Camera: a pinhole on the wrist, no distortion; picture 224 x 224 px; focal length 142.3 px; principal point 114.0 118.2 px. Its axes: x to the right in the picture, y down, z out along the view. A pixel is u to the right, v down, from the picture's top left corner.
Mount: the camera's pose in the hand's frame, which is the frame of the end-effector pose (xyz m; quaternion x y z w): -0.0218 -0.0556 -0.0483 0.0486 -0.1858 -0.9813 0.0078
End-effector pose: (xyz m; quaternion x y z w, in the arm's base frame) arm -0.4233 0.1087 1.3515 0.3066 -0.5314 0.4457 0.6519
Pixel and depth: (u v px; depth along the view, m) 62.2 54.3 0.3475
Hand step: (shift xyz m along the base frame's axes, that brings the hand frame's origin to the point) -0.2929 -0.0900 0.1081
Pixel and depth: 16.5 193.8 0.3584
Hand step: -0.0652 -0.3198 0.2804
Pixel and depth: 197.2 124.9 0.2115
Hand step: -0.0722 -0.1611 -0.1261
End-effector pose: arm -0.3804 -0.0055 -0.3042 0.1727 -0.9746 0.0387 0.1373
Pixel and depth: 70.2 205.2 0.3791
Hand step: -0.1072 -0.1887 -0.3626
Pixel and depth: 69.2 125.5 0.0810
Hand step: 0.0063 -0.0296 -0.0298
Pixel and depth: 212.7 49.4 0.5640
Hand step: 0.1989 0.4763 -0.4663
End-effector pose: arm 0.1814 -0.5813 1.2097 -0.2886 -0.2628 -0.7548 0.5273
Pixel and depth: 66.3 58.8 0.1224
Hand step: 0.0419 0.0190 0.0435
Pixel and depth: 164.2 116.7 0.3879
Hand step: 0.1818 0.3085 0.0745
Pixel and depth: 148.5 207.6 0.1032
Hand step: -0.0484 0.1091 -0.0002
